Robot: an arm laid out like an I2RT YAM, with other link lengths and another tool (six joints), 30 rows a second.
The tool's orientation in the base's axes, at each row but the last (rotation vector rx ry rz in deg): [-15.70 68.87 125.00]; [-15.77 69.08 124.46]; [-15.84 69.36 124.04]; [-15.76 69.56 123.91]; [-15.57 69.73 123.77]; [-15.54 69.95 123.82]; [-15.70 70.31 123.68]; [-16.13 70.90 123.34]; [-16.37 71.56 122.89]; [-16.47 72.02 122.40]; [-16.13 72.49 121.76]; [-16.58 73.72 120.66]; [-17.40 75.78 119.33]
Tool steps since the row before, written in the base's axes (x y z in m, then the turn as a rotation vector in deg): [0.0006 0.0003 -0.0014 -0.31 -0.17 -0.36]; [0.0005 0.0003 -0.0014 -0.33 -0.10 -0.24]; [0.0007 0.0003 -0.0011 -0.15 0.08 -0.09]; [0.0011 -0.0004 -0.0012 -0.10 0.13 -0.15]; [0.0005 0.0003 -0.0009 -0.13 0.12 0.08]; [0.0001 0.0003 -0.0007 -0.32 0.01 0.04]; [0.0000 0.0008 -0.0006 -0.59 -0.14 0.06]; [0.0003 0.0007 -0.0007 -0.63 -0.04 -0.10]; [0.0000 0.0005 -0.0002 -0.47 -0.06 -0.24]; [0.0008 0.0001 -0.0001 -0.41 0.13 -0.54]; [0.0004 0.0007 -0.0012 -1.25 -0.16 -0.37]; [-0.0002 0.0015 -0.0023 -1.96 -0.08 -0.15]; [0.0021 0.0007 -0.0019 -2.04 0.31 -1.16]
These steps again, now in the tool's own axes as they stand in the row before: [0.0003 -0.0014 -0.0005 0.34 0.01 -0.38]; [0.0004 -0.0014 -0.0005 0.33 0.08 -0.25]; [0.0001 -0.0013 -0.0003 0.19 0.00 0.00]; [-0.0005 -0.0014 -0.0009 0.20 -0.09 0.01]; [0.0002 -0.0010 -0.0002 0.12 0.09 0.13]; [0.0004 -0.0007 -0.0001 0.23 0.22 -0.01]; [0.0006 -0.0007 0.0003 0.37 0.46 -0.16]; [0.0004 -0.0009 0.0002 0.52 0.33 -0.16]; [0.0003 -0.0003 0.0003 0.45 0.14 -0.23]; [-0.0005 -0.0006 0.0001 0.63 -0.17 -0.22]; [0.0006 -0.0013 0.0000 1.08 0.57 -0.49]; [0.0019 -0.0020 0.0001 1.55 1.14 -0.42]; [-0.0004 -0.0029 0.0000 2.27 0.35 -0.56]
